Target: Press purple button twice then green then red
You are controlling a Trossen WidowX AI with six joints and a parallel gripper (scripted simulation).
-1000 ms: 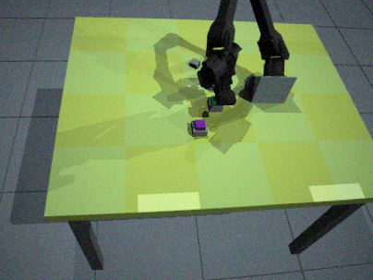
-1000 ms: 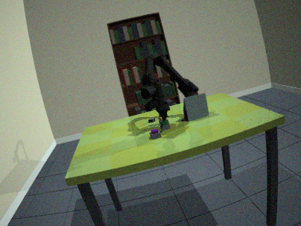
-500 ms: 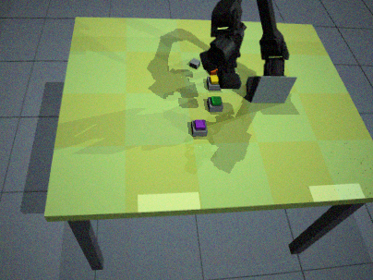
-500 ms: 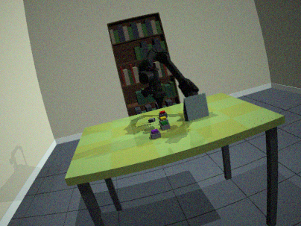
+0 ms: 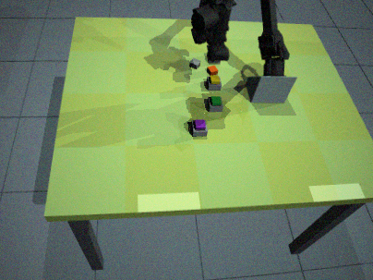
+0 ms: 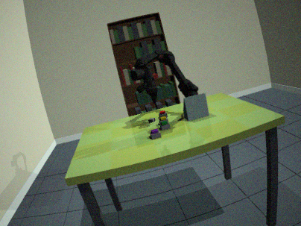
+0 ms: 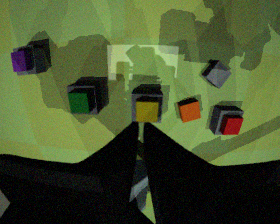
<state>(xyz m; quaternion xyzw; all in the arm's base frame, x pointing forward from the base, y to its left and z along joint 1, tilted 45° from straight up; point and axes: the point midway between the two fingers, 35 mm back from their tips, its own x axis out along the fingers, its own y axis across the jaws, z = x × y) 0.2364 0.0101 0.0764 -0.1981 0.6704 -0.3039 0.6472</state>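
Right now my gripper tip is 6 cm past the red button, 15 cm to the left of it and 10 cm above it. Round my gripper tip: orange block: 4 cm behind, 8 cm to the right, 12 cm below; yellow button: 3 cm behind, 1 cm to the right, 10 cm below; green button: 1 cm behind, 10 cm to the left, 10 cm below.
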